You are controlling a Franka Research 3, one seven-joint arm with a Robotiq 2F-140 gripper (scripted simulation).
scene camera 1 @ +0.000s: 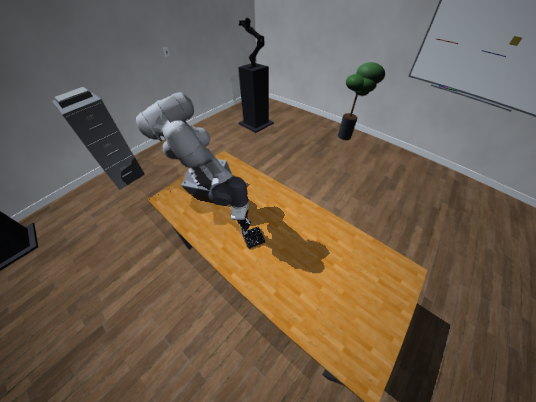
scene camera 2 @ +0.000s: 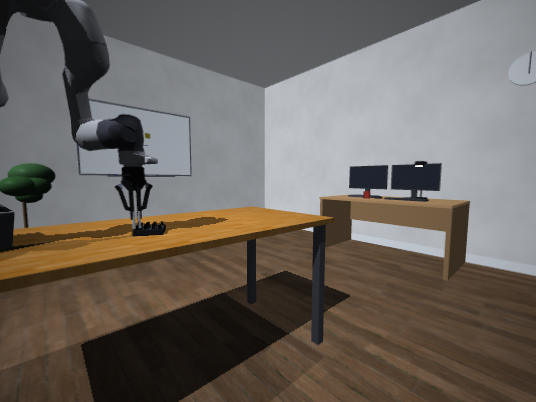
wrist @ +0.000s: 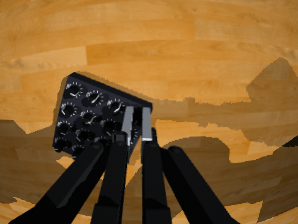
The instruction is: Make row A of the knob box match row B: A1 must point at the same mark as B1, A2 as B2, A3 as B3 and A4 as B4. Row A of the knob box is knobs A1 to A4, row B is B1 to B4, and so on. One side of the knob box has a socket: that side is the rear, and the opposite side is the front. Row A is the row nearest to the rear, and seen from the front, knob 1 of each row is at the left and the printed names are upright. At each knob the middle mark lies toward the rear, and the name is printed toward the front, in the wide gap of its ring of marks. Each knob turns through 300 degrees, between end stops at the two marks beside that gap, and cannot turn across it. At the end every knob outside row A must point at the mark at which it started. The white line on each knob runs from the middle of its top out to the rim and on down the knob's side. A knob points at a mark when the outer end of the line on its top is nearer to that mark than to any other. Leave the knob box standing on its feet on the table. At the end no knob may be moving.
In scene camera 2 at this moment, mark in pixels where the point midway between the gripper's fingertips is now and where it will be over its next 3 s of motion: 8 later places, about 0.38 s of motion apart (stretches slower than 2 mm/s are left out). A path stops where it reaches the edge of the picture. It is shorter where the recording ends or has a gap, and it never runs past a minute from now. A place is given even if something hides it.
My gripper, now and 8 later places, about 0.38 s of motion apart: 136,228; 136,227; 137,225; 137,219; 136,218; 136,214; 136,213; 136,213; 135,215
